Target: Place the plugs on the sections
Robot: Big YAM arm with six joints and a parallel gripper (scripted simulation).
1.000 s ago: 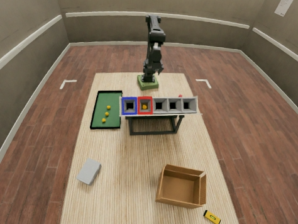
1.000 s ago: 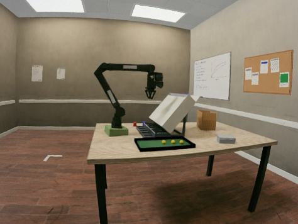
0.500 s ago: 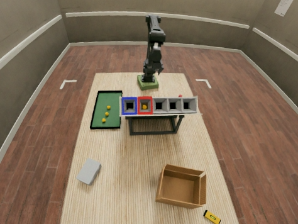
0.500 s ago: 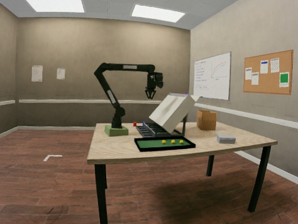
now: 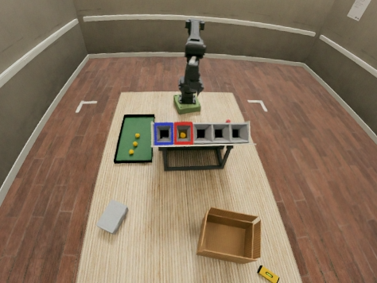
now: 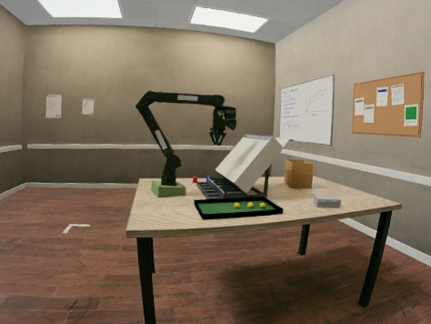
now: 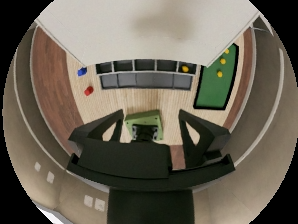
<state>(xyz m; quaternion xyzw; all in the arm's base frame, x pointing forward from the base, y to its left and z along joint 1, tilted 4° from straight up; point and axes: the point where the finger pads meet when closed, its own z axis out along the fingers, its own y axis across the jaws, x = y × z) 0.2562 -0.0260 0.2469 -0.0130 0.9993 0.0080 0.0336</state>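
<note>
Now: hand 30 mm short of the green marble tray, 300 mm to the left of it and 280 mm above it. The rest, counted from my hand: yellow level: 800 mm ahead, 290 mm to the left, 280 mm below; then white cover: 150 mm ahead, 30 mm to the left, 80 mm below; then grey block: 520 mm ahead, 360 mm to the right, 260 mm below.
</note>
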